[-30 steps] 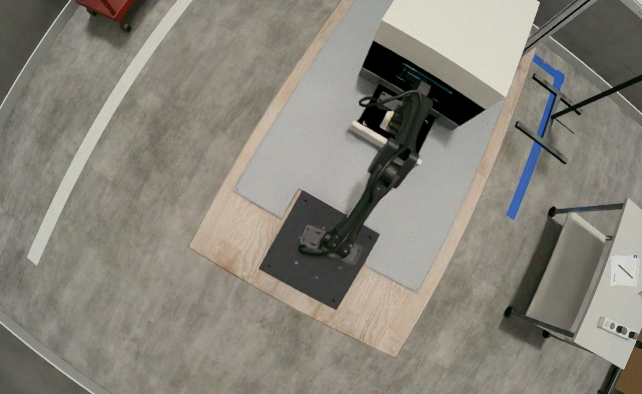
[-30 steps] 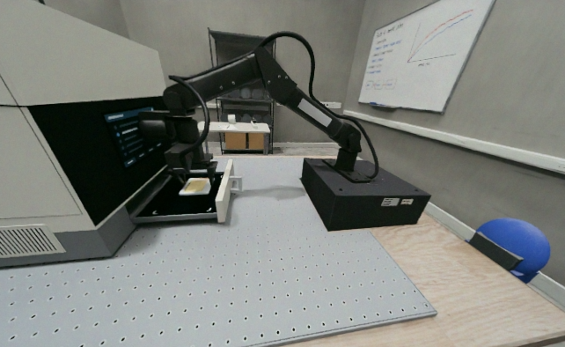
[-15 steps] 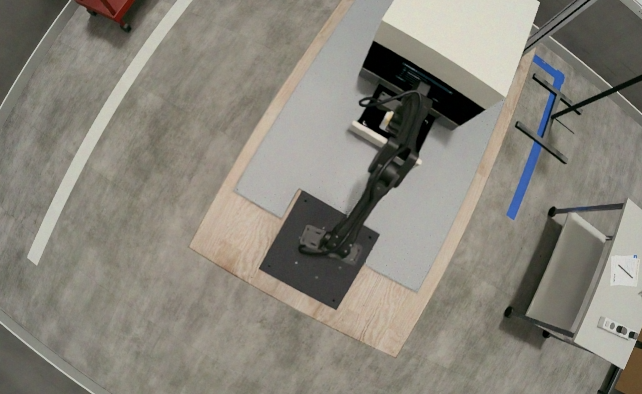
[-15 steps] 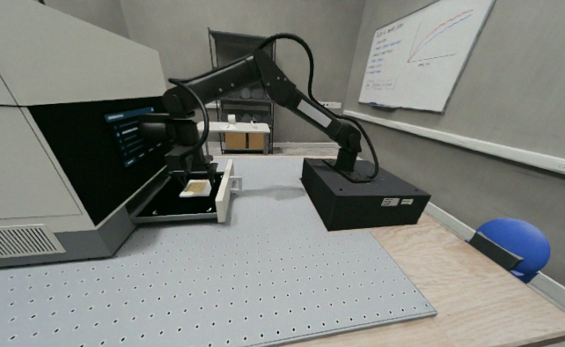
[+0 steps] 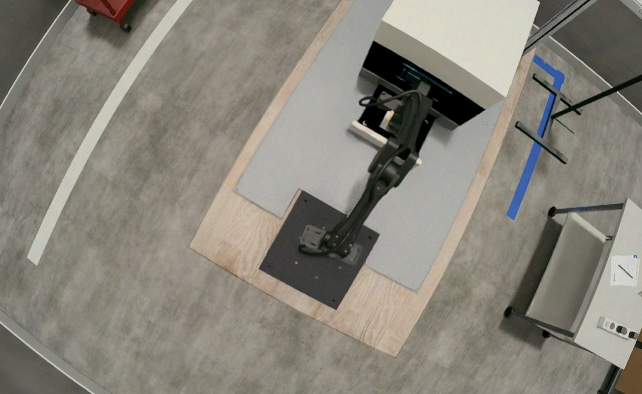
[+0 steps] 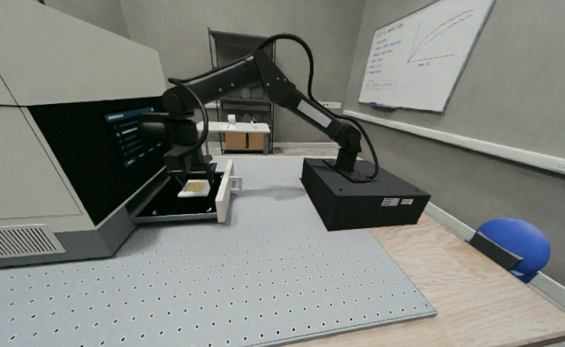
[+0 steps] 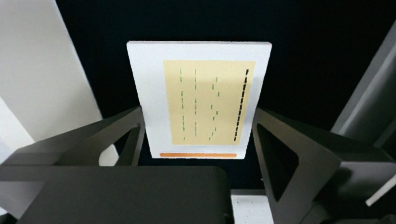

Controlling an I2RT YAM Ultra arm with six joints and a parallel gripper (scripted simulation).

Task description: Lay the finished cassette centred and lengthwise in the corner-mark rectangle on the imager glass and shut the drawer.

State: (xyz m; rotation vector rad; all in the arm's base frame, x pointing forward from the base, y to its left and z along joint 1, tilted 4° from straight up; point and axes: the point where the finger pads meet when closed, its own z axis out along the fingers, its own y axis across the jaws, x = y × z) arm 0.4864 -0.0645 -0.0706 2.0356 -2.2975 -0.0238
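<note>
Right now my hand is 2 cm short of the drawer. Also, from my hand: finished cassette (right at my hand).
</note>
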